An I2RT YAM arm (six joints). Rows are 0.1 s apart.
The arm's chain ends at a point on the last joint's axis. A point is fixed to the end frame.
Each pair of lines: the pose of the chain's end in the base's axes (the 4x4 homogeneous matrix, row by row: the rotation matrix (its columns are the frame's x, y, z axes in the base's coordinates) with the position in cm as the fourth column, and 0 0 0 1 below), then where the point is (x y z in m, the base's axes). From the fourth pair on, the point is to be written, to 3 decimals.
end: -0.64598, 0.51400, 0.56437, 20.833; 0.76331, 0.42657, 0.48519, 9.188; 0.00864, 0.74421, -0.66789, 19.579; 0, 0, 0, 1
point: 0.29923 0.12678 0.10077
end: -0.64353, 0.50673, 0.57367, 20.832; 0.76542, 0.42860, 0.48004, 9.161; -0.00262, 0.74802, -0.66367, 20.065; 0, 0, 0, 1
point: 0.30043 0.12575 0.10652
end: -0.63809, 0.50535, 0.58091, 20.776; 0.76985, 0.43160, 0.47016, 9.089; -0.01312, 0.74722, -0.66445, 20.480; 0, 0, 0, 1
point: 0.30066 0.12355 0.11092
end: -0.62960, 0.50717, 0.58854, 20.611; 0.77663, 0.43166, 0.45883, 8.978; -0.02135, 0.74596, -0.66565, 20.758; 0, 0, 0, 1
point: 0.300 0.121 0.114
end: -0.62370, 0.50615, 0.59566, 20.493; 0.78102, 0.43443, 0.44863, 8.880; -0.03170, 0.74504, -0.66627, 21.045; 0, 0, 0, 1
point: 0.299 0.118 0.117
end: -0.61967, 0.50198, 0.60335, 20.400; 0.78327, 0.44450, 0.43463, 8.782; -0.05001, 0.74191, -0.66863, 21.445; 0, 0, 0, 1
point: 0.299 0.115 0.121
